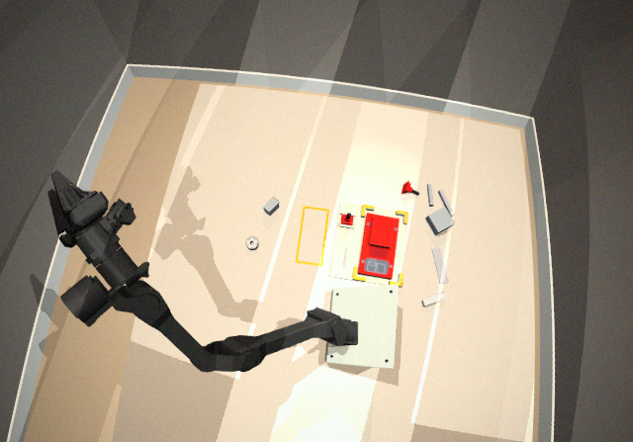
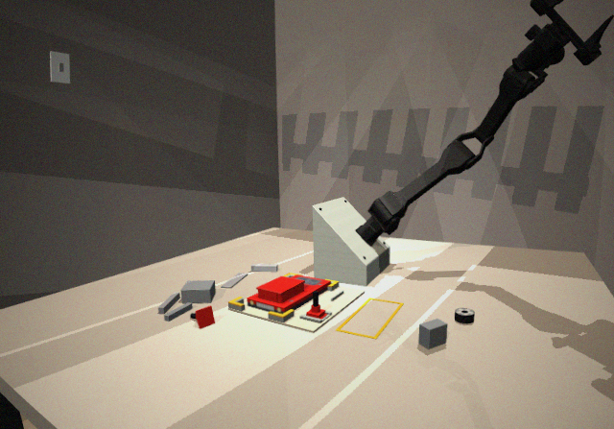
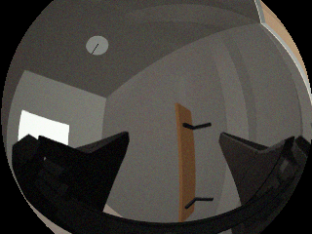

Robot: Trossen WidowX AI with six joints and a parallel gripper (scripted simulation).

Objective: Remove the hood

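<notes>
Now: the red hood 15 cm ahead of my gripper tip, 66 cm to the right of it and 62 cm below it. Round my gripper tip: red lever post (19 cm ahead, 56 cm to the right, 62 cm below); then black ring (10 cm ahead, 26 cm to the right, 65 cm below); then small red piece (31 cm ahead, 76 cm to the right, 64 cm below).
</notes>
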